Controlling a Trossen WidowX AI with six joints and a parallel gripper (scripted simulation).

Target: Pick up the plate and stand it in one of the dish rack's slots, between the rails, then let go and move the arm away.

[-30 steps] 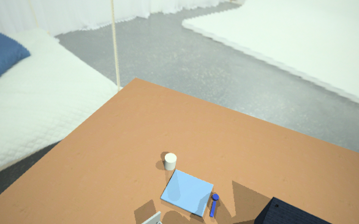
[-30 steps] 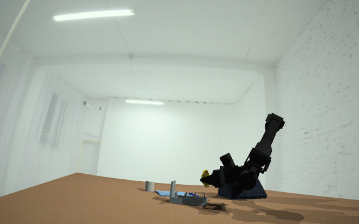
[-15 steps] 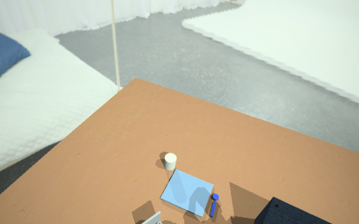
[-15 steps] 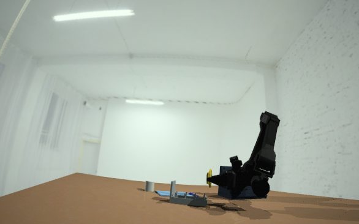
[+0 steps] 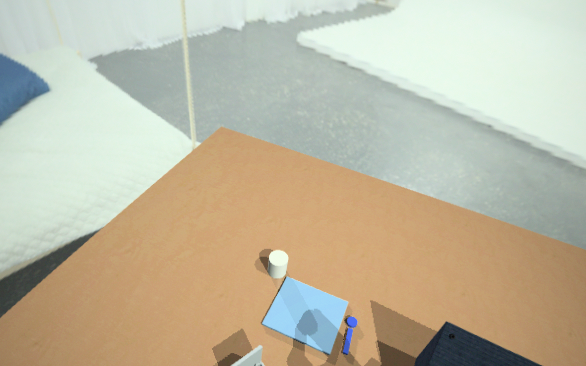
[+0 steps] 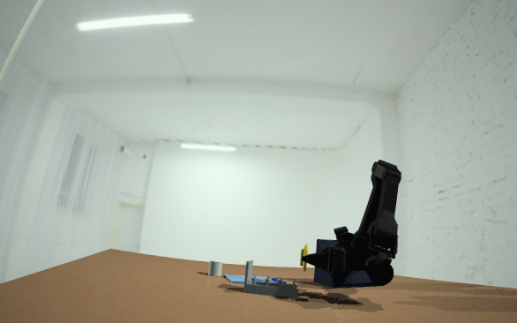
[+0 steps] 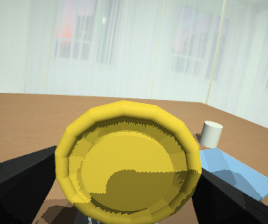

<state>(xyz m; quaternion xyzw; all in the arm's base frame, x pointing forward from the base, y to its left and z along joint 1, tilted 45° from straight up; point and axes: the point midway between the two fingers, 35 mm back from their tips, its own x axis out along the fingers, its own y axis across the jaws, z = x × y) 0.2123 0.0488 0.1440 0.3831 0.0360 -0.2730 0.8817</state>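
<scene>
Now: the grey dish rack 80 mm below my gripper tip, 60 mm ahead of it and 40 mm to the right of it. Round my gripper tip: yellow plate: 10 mm behind; then light blue mat: 240 mm to the right, 100 mm below, 40 mm ahead; then blue spoon: 230 mm to the right, 100 mm below, 60 mm behind.
</scene>
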